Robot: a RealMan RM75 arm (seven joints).
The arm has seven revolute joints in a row. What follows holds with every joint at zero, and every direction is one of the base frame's. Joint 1 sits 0.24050 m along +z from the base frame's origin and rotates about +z. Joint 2 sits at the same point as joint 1 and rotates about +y. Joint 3 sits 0.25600 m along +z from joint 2 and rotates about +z. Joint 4 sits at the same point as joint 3 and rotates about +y. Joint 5 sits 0.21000 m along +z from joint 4 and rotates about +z. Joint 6 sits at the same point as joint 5 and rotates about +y. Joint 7 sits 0.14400 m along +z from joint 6 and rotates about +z. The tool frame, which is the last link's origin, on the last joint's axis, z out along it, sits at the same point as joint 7; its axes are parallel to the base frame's.
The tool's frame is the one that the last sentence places.
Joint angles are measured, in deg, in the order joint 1, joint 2, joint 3, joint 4, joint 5, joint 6, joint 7. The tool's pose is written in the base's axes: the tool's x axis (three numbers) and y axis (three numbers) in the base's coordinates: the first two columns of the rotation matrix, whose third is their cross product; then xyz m. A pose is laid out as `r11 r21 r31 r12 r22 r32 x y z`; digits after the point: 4 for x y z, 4 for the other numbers.
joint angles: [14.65 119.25 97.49 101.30 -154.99 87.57 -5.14]
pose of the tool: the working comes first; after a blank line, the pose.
Where each joint sits with the arm in this pose, in the base's axes (m; each line is computed from the numbers above, not from the rounded line before):
joint 1: 0.0000 0.0000 0.2405
joint 2: 0.0000 0.0000 0.2405
joint 3: 0.2161 0.0565 0.1154
joint 4: 0.2161 0.0565 0.1154
joint 5: 0.1424 0.2483 0.1589
joint 6: 0.1424 0.2483 0.1589
joint 7: 0.2129 0.3072 0.0480
the tool: 0.2129 0.3072 0.0480

0.4411 -0.8779 -0.1863 -0.7524 -0.2487 -0.6099 0.2129 0.3072 0.0480
